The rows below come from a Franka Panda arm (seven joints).
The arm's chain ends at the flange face. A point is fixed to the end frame.
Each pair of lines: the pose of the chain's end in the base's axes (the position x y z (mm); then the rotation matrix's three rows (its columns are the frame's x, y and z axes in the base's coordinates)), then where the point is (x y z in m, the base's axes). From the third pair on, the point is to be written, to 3 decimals.
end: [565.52, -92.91, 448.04], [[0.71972, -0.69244, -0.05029], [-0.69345, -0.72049, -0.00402], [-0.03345, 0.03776, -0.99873]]
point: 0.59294 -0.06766 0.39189
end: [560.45, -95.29, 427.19], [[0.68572, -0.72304, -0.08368], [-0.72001, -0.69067, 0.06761], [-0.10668, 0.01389, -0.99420]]
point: 0.58711 -0.06741 0.37192
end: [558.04, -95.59, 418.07], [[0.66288, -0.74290, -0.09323], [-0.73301, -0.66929, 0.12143], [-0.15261, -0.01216, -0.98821]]
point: 0.585 -0.066 0.364
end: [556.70, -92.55, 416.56], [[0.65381, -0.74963, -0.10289], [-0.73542, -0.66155, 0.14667], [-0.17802, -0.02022, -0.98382]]
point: 0.583 -0.062 0.363
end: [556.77, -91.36, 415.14], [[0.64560, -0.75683, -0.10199], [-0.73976, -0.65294, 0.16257], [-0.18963, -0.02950, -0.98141]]
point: 0.584 -0.060 0.362
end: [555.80, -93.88, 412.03], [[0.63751, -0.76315, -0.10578], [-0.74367, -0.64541, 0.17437], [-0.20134, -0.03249, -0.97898]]
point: 0.583 -0.062 0.359
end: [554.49, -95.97, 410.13], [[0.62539, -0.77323, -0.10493], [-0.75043, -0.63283, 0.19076], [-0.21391, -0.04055, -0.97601]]
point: 0.582 -0.064 0.358
